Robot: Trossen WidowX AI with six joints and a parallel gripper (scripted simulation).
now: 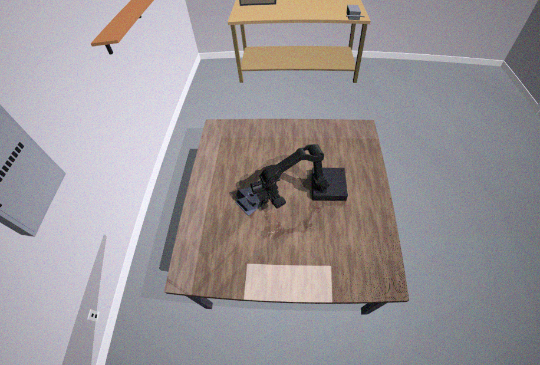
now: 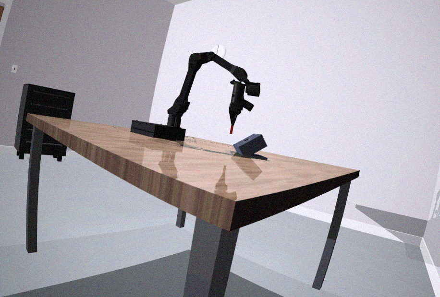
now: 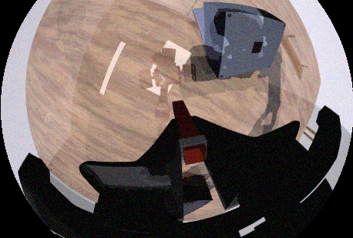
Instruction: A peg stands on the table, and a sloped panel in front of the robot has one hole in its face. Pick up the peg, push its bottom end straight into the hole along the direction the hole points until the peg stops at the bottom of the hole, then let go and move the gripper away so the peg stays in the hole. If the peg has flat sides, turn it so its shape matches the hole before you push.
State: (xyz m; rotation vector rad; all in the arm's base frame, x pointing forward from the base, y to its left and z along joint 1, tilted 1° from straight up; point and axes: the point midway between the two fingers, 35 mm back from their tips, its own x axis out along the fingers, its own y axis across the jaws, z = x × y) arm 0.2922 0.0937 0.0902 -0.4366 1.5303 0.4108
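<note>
My gripper tip is now 140 mm short of the blue-grey sloped panel, 80 mm above it and 60 mm to the left of it. Also, from my gripper tip: red square peg 20 mm above.
</note>
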